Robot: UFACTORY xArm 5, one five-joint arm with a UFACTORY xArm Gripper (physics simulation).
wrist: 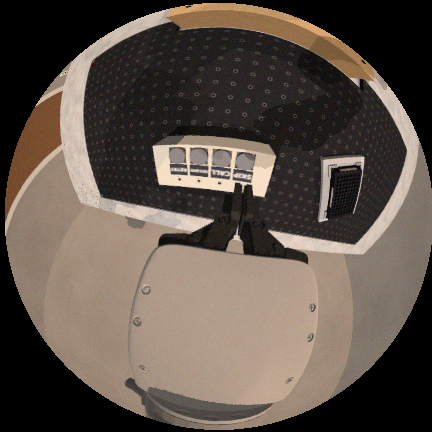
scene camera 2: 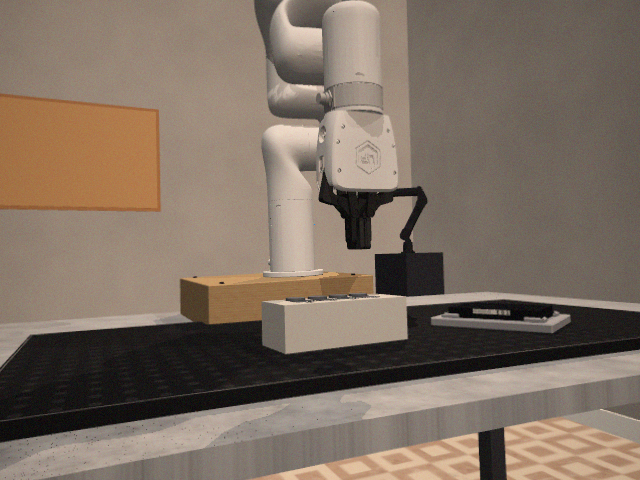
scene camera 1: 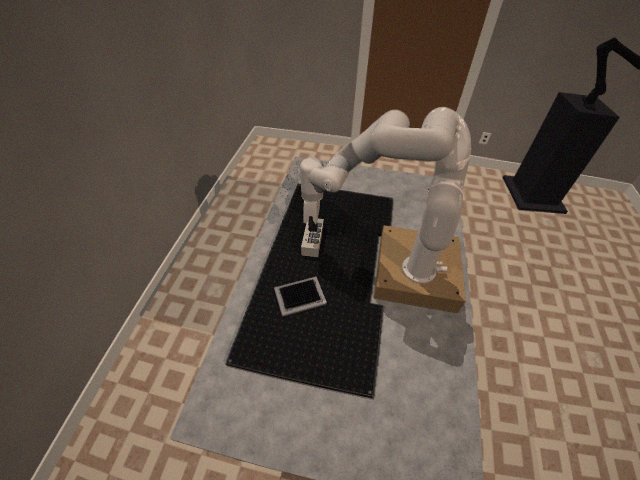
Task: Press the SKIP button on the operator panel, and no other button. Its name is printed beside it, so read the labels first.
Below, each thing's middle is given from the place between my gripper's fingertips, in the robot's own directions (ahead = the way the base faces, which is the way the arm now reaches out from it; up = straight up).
Right now the operator panel [scene camera 2: 289,327] is 90 mm below my hand and 40 mm to the right of it. From my hand the other things lie so: black gridded block [scene camera 2: 515,312] 230 mm to the left, 90 mm below, 30 mm ahead.
